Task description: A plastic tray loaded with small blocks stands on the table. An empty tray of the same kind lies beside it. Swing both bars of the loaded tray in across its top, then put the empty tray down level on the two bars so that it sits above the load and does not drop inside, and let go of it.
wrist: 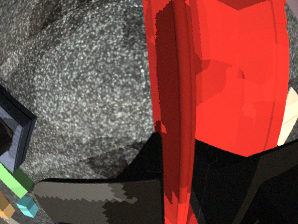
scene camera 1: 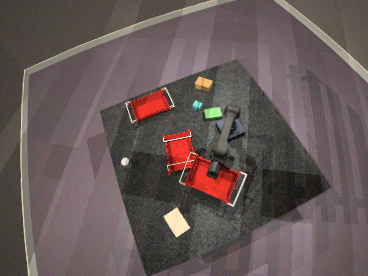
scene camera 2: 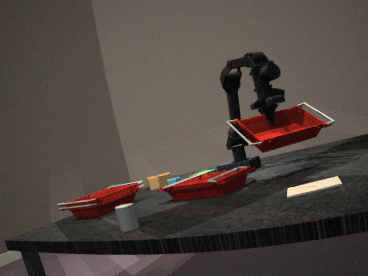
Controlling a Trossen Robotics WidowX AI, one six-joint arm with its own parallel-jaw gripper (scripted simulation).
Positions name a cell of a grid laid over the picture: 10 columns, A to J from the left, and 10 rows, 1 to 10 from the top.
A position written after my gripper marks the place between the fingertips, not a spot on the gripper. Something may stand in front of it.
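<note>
My gripper: scene camera 2 (scene camera 2: H5), wrist view (wrist: F7). Red tray: scene camera 2 (scene camera 2: I5), scene camera 1 (scene camera 1: G7), wrist view (wrist: H4).
</note>
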